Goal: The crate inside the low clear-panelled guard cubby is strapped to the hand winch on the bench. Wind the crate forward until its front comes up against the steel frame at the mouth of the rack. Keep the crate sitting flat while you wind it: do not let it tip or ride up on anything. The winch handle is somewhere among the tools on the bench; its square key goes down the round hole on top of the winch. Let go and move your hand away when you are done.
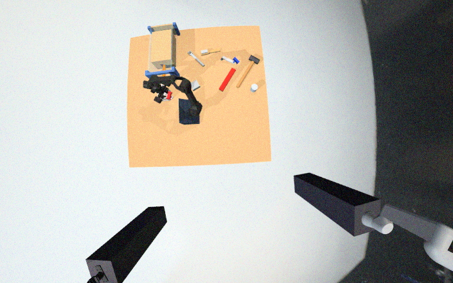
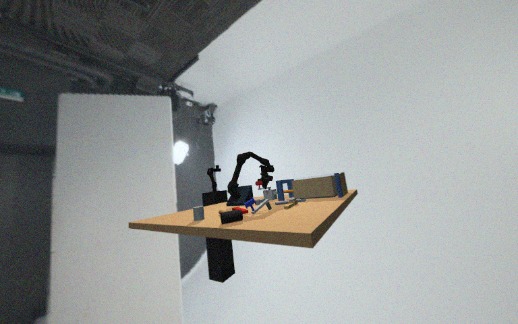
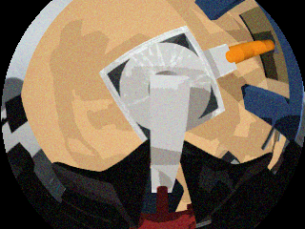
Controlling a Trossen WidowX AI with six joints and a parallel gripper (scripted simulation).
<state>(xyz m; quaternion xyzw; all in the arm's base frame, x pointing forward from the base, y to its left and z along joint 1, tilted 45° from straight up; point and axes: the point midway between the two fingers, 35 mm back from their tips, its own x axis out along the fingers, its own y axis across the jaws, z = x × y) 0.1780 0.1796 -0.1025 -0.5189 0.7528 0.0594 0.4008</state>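
The winch is 1 cm ahead of my gripper tip, 3 cm to the left of it and 7 cm below it. Also, from my gripper tip: red knob: 3 cm behind, 5 cm to the right, 5 cm above; winch handle: 1 cm behind, 1 cm to the right, 2 cm above; blue steel frame: 19 cm ahead, 3 cm to the left, 1 cm above.
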